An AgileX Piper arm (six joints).
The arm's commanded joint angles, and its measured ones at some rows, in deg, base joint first. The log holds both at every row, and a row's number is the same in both.
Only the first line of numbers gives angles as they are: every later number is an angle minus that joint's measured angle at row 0.
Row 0, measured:
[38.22, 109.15, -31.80, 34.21, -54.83, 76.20]
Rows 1 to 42, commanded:
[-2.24, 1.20, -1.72, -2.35, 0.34, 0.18]
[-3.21, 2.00, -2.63, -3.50, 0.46, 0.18]
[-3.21, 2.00, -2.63, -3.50, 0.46, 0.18]
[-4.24, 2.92, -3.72, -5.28, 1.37, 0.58]
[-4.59, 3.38, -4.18, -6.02, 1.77, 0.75]
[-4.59, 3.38, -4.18, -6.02, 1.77, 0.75]
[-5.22, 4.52, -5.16, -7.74, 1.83, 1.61]
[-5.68, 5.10, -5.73, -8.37, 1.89, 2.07]
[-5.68, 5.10, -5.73, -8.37, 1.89, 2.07]
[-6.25, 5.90, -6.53, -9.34, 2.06, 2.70]
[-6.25, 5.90, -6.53, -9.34, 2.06, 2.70]
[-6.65, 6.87, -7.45, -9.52, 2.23, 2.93]
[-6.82, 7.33, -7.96, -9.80, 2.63, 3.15]
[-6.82, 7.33, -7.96, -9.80, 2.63, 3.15]
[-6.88, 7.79, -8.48, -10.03, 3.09, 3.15]
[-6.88, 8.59, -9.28, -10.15, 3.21, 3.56]
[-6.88, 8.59, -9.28, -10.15, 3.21, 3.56]
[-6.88, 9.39, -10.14, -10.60, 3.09, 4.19]
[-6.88, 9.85, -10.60, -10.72, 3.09, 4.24]
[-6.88, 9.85, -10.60, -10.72, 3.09, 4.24]
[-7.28, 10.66, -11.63, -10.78, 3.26, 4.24]
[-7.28, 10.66, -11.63, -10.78, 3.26, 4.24]
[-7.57, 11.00, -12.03, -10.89, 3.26, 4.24]
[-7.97, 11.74, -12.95, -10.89, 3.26, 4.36]
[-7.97, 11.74, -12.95, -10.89, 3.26, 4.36]
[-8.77, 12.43, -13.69, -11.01, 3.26, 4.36]
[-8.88, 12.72, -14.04, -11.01, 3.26, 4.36]
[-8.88, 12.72, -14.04, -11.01, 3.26, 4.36]
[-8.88, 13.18, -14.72, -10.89, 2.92, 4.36]
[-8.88, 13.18, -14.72, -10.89, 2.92, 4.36]
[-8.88, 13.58, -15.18, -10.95, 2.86, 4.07]
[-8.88, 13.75, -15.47, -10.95, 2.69, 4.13]
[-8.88, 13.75, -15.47, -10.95, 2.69, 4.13]
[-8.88, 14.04, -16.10, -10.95, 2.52, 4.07]
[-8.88, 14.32, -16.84, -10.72, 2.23, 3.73]
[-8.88, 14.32, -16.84, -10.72, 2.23, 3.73]
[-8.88, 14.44, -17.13, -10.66, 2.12, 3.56]
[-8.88, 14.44, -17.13, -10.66, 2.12, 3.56]
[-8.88, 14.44, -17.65, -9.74, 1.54, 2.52]
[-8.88, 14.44, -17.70, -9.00, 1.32, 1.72]
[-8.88, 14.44, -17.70, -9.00, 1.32, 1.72]
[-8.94, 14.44, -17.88, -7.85, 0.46, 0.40]
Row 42, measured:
[-8.71, 14.67, -16.56, -9.52, 3.66, 2.87]
